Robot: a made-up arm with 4 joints. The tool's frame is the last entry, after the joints.
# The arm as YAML. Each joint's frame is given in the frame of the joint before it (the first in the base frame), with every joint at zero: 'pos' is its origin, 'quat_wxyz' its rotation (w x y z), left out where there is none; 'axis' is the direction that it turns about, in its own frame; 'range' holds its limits. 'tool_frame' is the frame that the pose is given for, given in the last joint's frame.
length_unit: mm
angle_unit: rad
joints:
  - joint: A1
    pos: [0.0, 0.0, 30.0]
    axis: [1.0, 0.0, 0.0]
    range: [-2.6, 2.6]
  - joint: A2
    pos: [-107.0, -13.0, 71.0]
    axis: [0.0, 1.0, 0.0]
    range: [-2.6, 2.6]
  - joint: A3
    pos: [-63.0, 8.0, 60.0]
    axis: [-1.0, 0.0, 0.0]
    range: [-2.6, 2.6]
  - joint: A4
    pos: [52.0, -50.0, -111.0]
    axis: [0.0, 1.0, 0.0]
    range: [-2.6, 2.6]
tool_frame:
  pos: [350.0, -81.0, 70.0]
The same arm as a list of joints. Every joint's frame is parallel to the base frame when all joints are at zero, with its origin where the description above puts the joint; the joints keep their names.
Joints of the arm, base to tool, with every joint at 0 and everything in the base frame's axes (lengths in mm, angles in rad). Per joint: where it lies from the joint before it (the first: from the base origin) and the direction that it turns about. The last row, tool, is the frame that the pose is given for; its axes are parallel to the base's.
A1: xyz 0.0 0.0 30.0 axis +x
A2: xyz -107.0 -13.0 71.0 axis +y
A3: xyz -63.0 8.0 60.0 axis -x
A4: xyz 52.0 -50.0 -111.0 axis +y
tool: xyz 350.0 -81.0 70.0
Joint limits (rad, base to tool): -2.6000..2.6000 -2.6000..2.6000 -2.6000..2.6000 -2.6000..2.6000

